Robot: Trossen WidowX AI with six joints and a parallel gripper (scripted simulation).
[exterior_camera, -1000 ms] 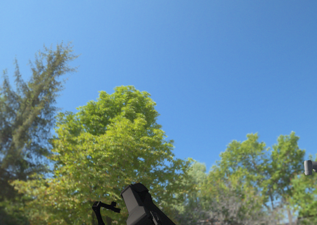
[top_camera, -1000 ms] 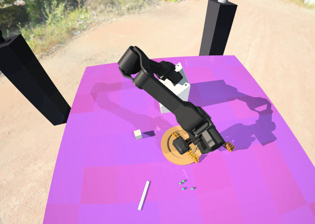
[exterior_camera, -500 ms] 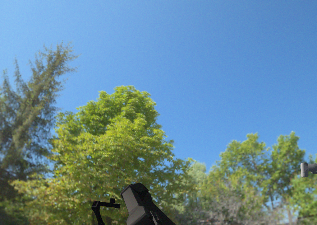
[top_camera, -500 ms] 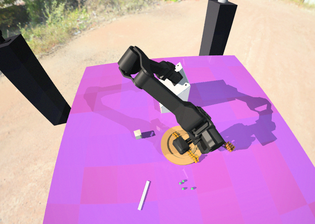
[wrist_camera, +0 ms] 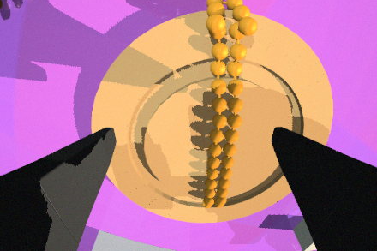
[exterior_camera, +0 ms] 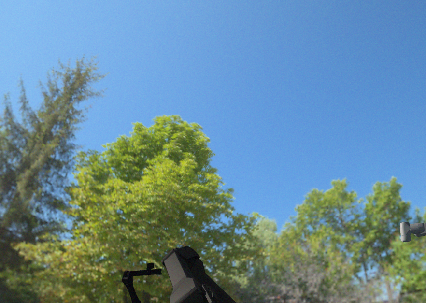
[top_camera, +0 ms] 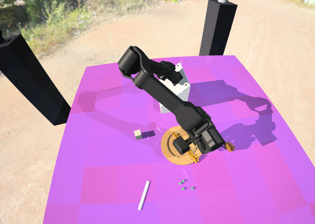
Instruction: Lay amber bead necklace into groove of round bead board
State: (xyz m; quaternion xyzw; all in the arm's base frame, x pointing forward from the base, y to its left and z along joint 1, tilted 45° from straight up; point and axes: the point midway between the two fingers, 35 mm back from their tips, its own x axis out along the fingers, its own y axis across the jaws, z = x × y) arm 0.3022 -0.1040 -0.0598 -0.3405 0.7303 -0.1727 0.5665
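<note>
My gripper tip is now 3 cm past the round tan bead board, 3 cm to the left of it and 3 cm above it. Round my gripper tip: small cream cube (13 cm behind, 22 cm to the right, 2 cm below); then white bar (15 cm ahead, 25 cm to the right, 4 cm below).
</note>
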